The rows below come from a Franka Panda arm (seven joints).
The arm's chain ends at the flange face. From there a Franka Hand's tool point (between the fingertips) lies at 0.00 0.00 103.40 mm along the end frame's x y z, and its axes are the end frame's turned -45 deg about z.
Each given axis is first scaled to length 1.
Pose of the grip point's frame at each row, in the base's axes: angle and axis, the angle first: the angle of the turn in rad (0 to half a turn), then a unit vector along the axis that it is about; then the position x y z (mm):
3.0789 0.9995 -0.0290 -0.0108 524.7 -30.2 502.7
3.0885 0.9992 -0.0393 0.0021 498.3 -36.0 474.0
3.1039 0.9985 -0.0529 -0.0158 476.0 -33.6 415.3
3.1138 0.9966 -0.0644 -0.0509 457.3 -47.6 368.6
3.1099 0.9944 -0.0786 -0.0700 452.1 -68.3 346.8
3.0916 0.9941 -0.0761 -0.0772 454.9 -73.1 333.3
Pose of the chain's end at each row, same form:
3.0754 0.9124 -0.4093 0.0020 527.1 -23.8 605.9
3.0941 0.9081 -0.4187 0.0121 498.1 -30.5 577.3
3.0947 0.9023 -0.4310 -0.0074 479.5 -29.9 518.6
3.0770 0.8965 -0.4411 -0.0417 468.0 -45.4 471.4
3.0587 0.8893 -0.4535 -0.0587 466.8 -66.2 449.1
3.0363 0.8903 -0.4512 -0.0618 471.2 -69.2 435.3

